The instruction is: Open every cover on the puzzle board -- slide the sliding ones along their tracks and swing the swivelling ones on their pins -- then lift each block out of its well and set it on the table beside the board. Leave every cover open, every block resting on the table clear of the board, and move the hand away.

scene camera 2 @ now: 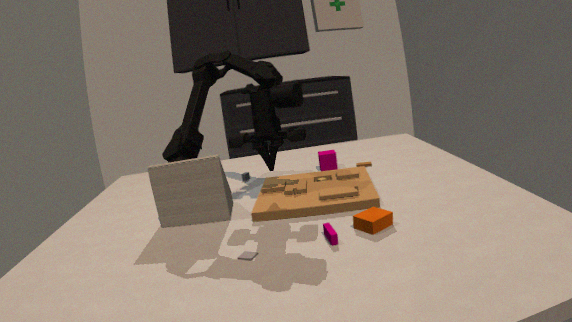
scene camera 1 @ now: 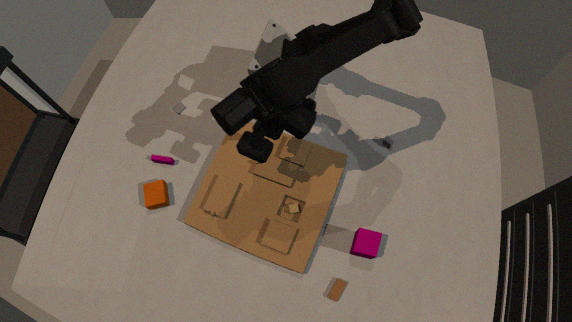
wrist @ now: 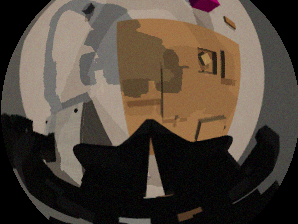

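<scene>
My gripper (scene camera 1: 275, 136) (scene camera 2: 271, 170) (wrist: 149, 122) is shut, and it holds nothing. I can see a puzzle board (scene camera 1: 258, 200) (scene camera 2: 276, 205) (wrist: 175, 44), and there is a magenta cube (scene camera 1: 366, 243) as well. An orange block (scene camera 2: 373, 220) is part of the scene too, though the wrist view does not show the block, which is hidden by my gripper.
</scene>
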